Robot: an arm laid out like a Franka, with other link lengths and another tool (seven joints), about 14 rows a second.
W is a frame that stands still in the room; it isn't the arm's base.
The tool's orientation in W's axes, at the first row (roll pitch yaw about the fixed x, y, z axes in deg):
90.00 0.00 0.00
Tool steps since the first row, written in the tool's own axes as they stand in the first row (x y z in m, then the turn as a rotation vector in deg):
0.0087 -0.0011 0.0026 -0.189 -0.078 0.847
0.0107 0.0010 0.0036 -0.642 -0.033 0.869
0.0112 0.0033 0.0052 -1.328 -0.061 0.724
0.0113 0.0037 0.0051 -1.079 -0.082 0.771
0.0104 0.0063 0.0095 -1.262 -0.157 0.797
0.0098 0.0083 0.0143 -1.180 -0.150 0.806
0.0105 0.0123 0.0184 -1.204 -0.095 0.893
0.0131 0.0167 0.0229 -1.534 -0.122 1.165
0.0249 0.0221 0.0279 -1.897 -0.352 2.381
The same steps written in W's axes. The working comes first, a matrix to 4 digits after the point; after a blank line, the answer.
The tool's axes in the first row as the columns of a matrix, in W's axes (used below as rounded here):
1.0000 0.0000 0.0000
0.0000 0.0000 -1.0000
0.0000 1.0000 0.0000

0.0087 -0.0026 -0.0011 -0.189 -0.847 -0.078
0.0107 -0.0036 0.0010 -0.642 -0.869 -0.033
0.0112 -0.0052 0.0033 -1.328 -0.724 -0.061
0.0113 -0.0051 0.0037 -1.079 -0.771 -0.082
0.0104 -0.0095 0.0063 -1.262 -0.797 -0.157
0.0098 -0.0143 0.0083 -1.180 -0.806 -0.150
0.0105 -0.0184 0.0123 -1.204 -0.893 -0.095
0.0131 -0.0229 0.0167 -1.534 -1.165 -0.122
0.0249 -0.0279 0.0221 -1.897 -2.381 -0.352

